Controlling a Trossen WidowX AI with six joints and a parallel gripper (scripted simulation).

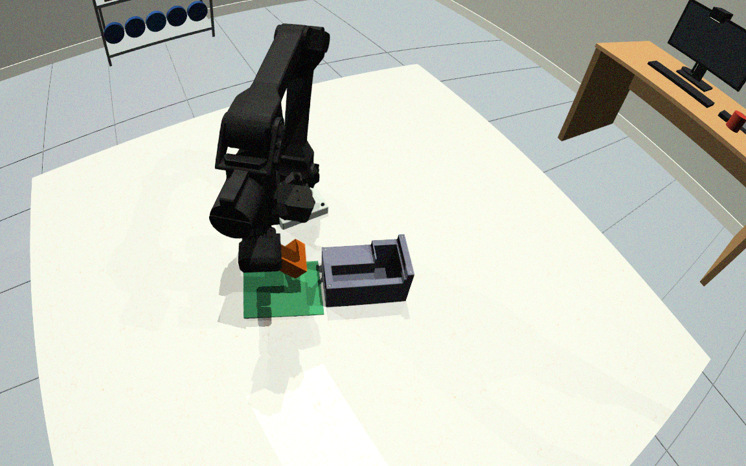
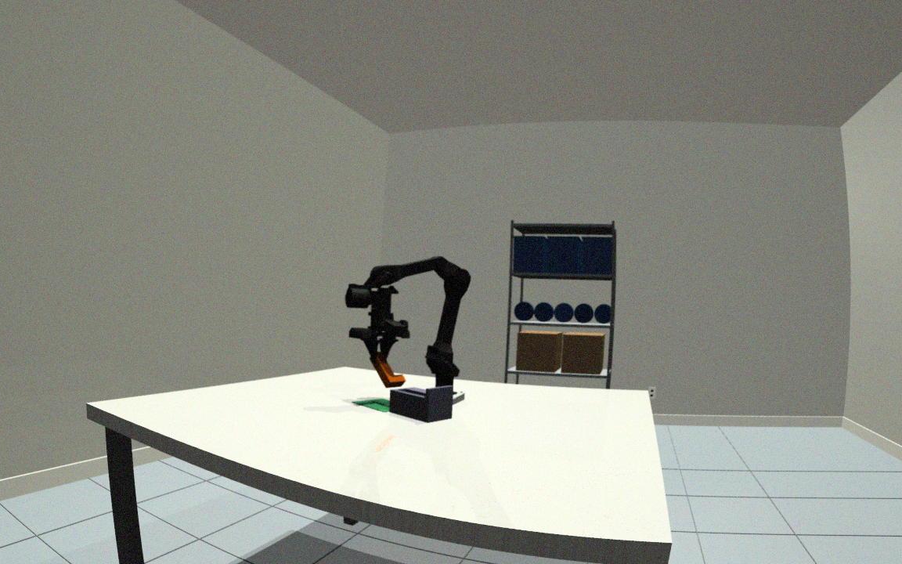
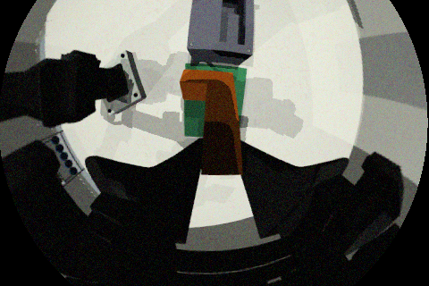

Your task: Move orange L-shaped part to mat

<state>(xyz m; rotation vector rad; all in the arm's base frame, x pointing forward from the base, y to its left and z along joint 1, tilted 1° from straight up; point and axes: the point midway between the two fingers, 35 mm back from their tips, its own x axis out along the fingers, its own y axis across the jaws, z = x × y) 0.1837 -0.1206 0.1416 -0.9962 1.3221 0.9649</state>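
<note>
Right now my gripper tip is 14 cm above the green mat, 2 cm to the right of it and 1 cm short of it. Round my gripper tip: orange L-shaped part: 3 cm to the left, 3 cm below.
</note>
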